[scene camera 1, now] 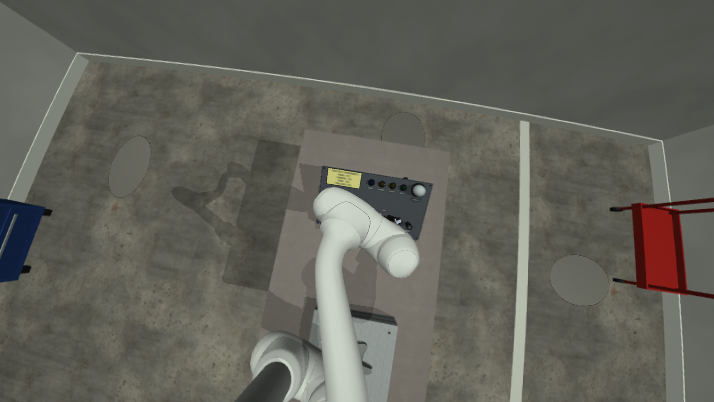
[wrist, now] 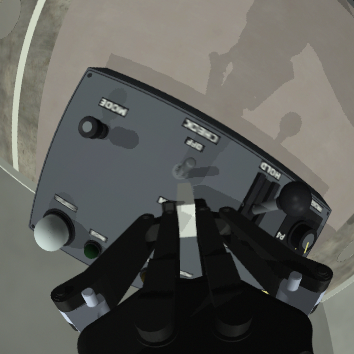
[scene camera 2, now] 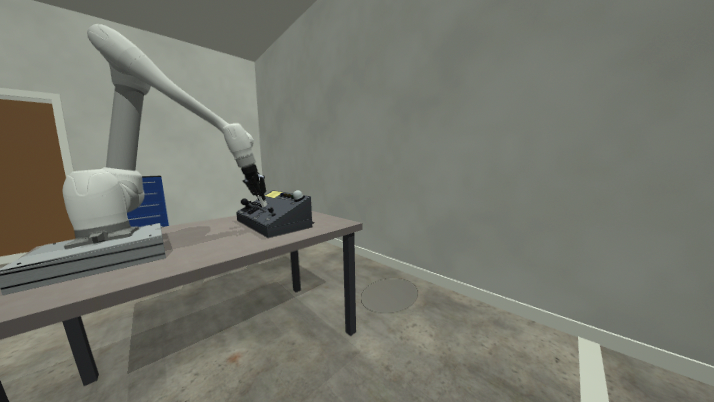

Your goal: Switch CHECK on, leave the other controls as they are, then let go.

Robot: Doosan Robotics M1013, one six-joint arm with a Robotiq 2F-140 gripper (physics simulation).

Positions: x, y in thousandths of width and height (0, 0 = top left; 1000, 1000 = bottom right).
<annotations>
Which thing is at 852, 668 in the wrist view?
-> A program knob.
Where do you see a black ball-topped lever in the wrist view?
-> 832, 564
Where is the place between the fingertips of my gripper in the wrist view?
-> At 521, 549
</annotations>
